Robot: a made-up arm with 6 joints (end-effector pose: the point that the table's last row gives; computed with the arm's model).
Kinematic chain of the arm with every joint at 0, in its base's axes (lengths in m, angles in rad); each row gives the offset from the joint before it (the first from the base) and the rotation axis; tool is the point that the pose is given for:
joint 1: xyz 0 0 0.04 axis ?
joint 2: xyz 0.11 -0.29 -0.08 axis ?
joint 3: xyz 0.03 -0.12 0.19 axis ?
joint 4: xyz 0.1 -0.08 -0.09 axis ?
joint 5: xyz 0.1 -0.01 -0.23 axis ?
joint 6: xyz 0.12 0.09 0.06 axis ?
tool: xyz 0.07 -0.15 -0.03
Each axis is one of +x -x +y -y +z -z.
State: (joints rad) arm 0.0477 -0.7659 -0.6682 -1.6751 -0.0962 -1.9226
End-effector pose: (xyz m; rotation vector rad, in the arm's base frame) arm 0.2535 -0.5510 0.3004 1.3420 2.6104 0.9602
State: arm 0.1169 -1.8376 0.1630 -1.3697 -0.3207 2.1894
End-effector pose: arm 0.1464 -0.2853 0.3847 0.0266 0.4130 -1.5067
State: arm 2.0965 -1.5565 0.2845 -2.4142 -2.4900 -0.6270
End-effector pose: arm -0.0978 0.5014 0.2935 -0.0164 -0.5037 2.7435
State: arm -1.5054 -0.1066 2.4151 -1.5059 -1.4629 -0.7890
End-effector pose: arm -0.1168 -0.4744 -0.6658 0.1105 0.7616 -0.6442
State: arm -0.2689 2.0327 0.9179 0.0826 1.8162 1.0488
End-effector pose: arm 0.1349 0.0394 -0.1047 0.0307 0.4711 0.9206
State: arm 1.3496 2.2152 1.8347 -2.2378 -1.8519 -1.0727
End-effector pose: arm -0.2145 -0.7101 0.3162 -0.5319 -0.7779 -1.3760
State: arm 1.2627 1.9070 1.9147 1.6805 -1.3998 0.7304
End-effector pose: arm -0.2466 -0.2666 0.5148 -1.2678 -1.2083 -0.9878
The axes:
joint 1: -x
joint 2: +x
joint 3: +y
joint 4: +z
joint 5: -x
joint 6: +y

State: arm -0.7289 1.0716 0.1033 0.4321 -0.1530 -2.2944
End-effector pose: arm 0.4334 -0.0789 -0.3976 1.4740 -1.5878 -1.9634
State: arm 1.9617 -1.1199 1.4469 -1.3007 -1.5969 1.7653
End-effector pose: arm -0.2195 0.4081 0.3587 -0.8996 -0.7055 -1.3216
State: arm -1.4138 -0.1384 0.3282 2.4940 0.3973 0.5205
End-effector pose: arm -0.0244 0.1028 -0.2667 0.2379 -1.4831 1.8212
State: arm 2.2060 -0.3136 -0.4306 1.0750 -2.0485 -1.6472
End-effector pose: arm 0.5975 0.0888 0.4027 -0.7105 -0.4987 0.1935
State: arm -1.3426 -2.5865 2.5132 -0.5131 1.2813 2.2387
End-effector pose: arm -0.1974 0.1699 0.0875 0.2101 -0.5744 0.7246
